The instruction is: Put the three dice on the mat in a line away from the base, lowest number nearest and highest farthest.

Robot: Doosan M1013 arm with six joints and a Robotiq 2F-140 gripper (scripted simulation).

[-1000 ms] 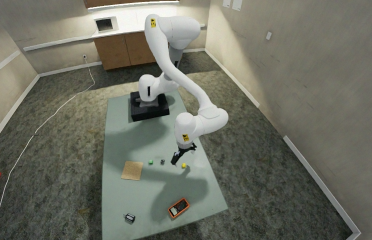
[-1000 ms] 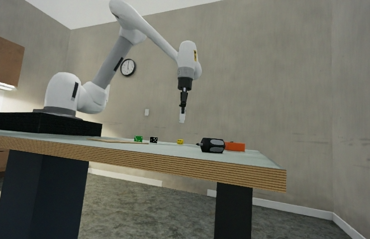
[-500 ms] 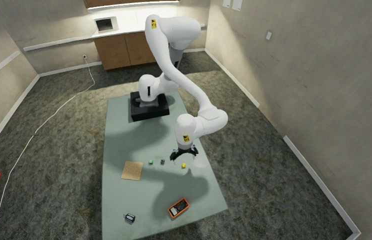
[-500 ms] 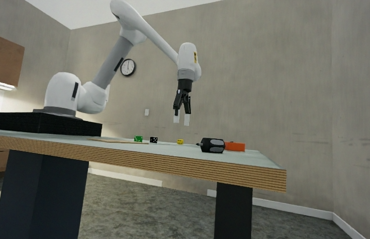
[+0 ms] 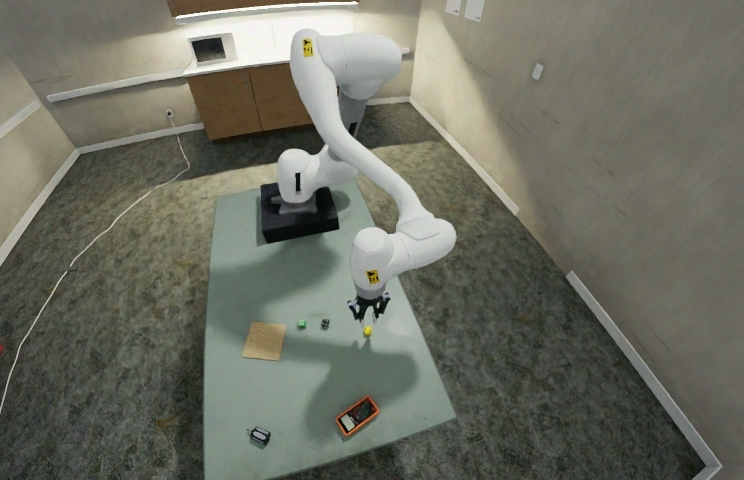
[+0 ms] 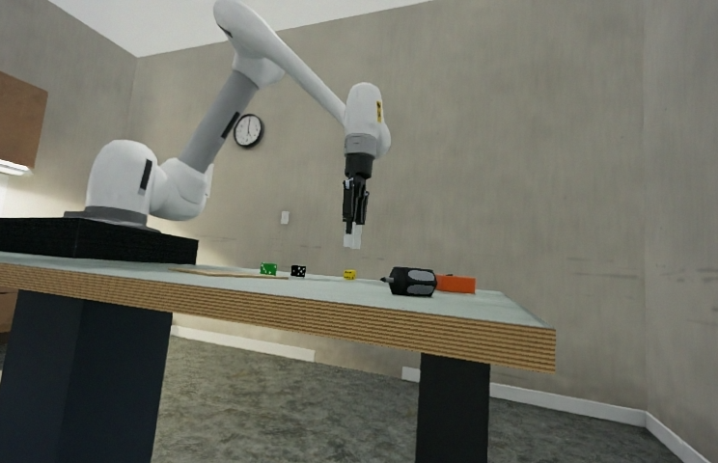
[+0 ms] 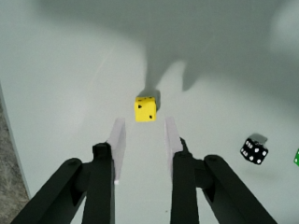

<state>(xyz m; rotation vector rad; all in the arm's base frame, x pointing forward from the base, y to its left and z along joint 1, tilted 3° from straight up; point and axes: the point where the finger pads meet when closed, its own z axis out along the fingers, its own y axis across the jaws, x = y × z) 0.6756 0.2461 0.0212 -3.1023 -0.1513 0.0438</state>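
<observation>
Right now the yellow die is 100 mm below my hand. Also, from my hand: orange-cased handheld device (290 mm ahead, 100 mm below, 80 mm to the right); then black die (150 mm to the right, 100 mm below, 50 mm behind); then green die (240 mm to the right, 100 mm below, 60 mm behind).
</observation>
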